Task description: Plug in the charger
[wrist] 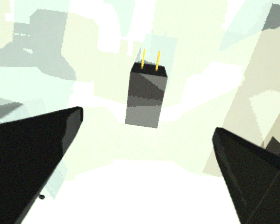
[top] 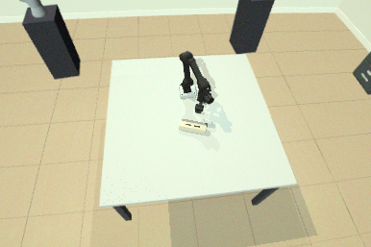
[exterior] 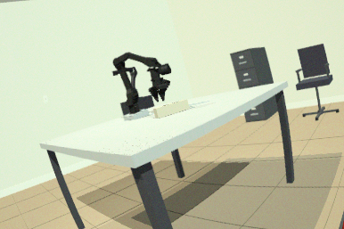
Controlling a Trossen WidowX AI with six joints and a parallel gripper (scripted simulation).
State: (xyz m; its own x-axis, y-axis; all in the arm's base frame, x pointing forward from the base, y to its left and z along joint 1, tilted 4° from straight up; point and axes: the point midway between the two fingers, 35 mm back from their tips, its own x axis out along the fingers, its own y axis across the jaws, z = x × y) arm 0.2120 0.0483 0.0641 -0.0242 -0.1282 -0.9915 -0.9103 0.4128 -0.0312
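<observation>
My gripper tip is now 5 cm above the black two-prong charger and 2 cm to the right of it.
</observation>
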